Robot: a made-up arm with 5 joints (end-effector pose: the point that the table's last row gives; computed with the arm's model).
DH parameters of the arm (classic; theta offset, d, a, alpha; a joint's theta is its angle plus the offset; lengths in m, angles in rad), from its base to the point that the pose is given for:
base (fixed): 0 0.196 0.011 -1.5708
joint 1: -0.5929 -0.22 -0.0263 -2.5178
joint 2: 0 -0.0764 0.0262 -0.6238
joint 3: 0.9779 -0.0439 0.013 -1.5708
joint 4: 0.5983 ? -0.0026 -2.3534
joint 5: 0 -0.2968 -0.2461 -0.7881
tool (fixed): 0.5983 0.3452 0 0
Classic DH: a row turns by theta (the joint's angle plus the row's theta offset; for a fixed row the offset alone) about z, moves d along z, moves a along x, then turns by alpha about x.
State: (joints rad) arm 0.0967 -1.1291 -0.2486 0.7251 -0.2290
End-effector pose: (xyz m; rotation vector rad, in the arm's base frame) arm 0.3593 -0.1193 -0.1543 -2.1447 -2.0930 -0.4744
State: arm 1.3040 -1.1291 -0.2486 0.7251 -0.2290
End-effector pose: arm -0.1925 -0.1193 -0.2541 -1.6671 -1.3356 0.6774
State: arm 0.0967 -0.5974 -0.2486 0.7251 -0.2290
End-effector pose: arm 0.4807 -0.2042 0.0456 2.2242 1.7189 1.0830
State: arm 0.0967 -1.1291 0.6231 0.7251 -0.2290
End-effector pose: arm 0.4926 -0.0151 0.2183 1.7811 1.8989 1.7311
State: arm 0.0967 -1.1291 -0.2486 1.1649 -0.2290
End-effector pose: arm 0.3624 0.0134 -0.1330 -1.6715 -2.5611 -0.4029
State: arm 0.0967 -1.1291 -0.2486 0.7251 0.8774
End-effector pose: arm 0.1635 -0.3857 -0.0002 2.4832 0.8367 0.1091
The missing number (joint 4, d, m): -0.2681
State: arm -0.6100 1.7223 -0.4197 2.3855 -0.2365
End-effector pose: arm -0.3572 -0.4016 0.6099 0.8302 -0.2204 0.9147
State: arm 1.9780 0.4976 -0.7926 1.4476 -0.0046
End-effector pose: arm -0.0194 -0.3680 -0.2605 -2.1228 -1.4955 0.9980
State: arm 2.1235 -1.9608 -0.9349 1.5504 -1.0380
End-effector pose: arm -0.0211 -0.1876 0.8021 0.7692 0.4917 0.3215
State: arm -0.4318 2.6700 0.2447 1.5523 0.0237
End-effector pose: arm -0.4015 -0.1624 -0.2091 -0.1161 -2.0959 0.8894
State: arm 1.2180 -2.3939 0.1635 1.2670 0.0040
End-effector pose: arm -0.4417 0.0664 0.0771 -0.5246 -1.3336 0.5886
